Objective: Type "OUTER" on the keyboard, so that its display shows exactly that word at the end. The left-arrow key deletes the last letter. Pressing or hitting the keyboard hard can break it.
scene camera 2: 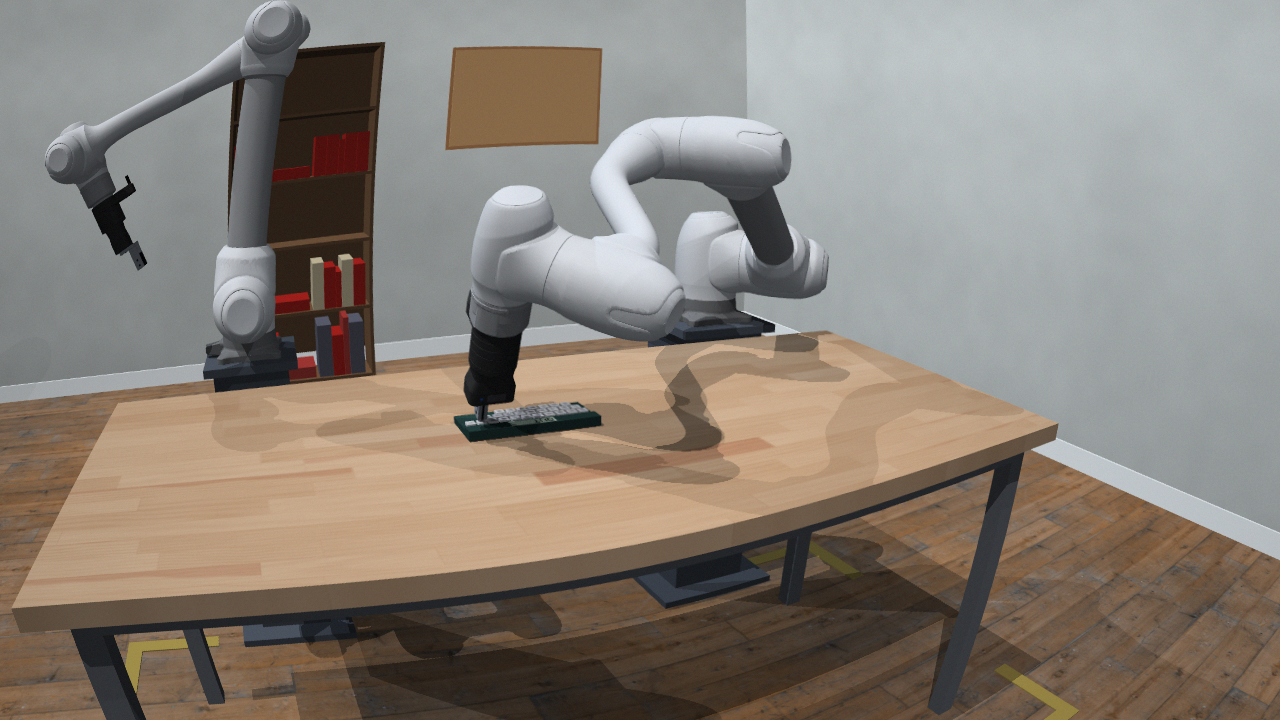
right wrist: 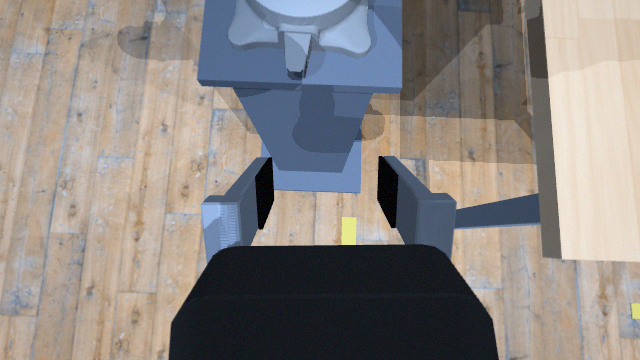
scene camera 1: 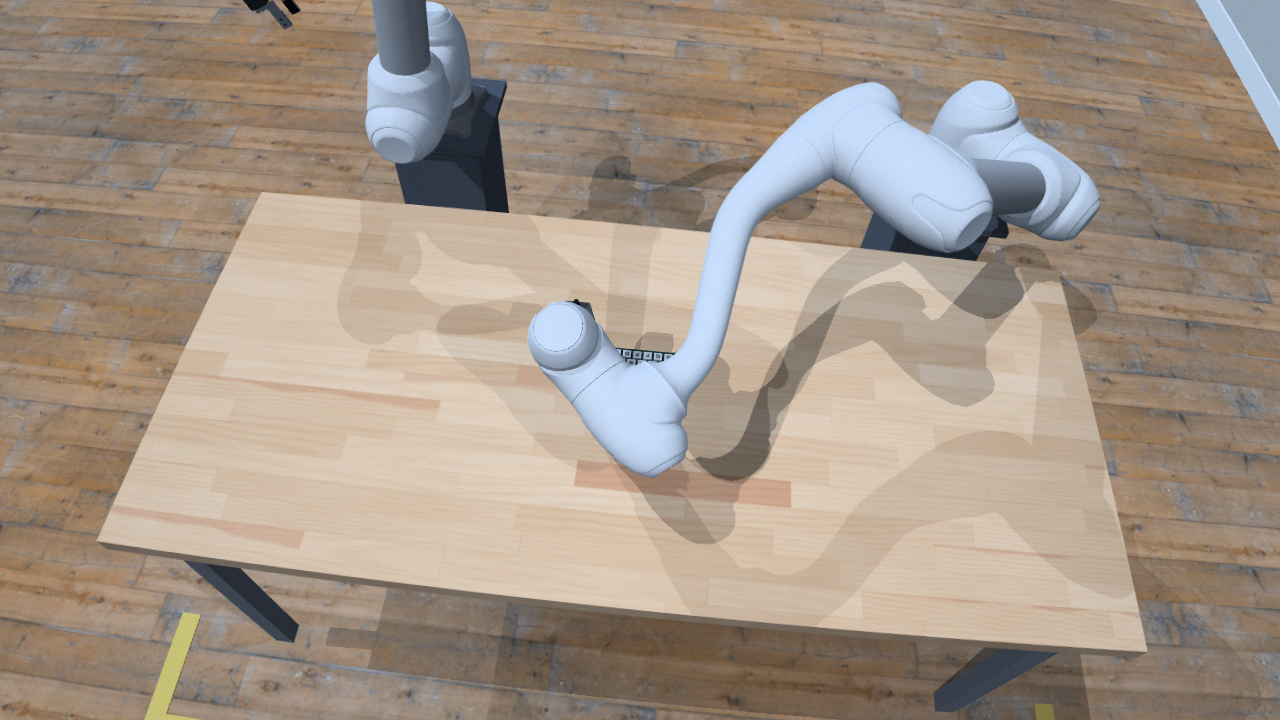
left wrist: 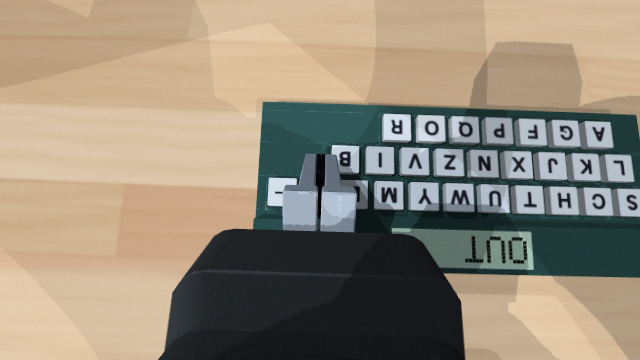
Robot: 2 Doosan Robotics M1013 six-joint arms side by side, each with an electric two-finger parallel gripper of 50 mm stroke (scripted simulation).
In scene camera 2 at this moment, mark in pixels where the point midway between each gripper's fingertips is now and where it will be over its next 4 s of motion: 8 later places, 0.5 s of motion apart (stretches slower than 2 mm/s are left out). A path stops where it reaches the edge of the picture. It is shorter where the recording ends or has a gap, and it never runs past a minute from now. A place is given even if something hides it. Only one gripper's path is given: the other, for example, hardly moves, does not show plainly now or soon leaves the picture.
The left gripper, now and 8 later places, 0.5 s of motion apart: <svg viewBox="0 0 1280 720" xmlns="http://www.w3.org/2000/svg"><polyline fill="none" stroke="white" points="480,415 480,417 480,418 480,412 491,405 497,402 497,405 497,406 497,407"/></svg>
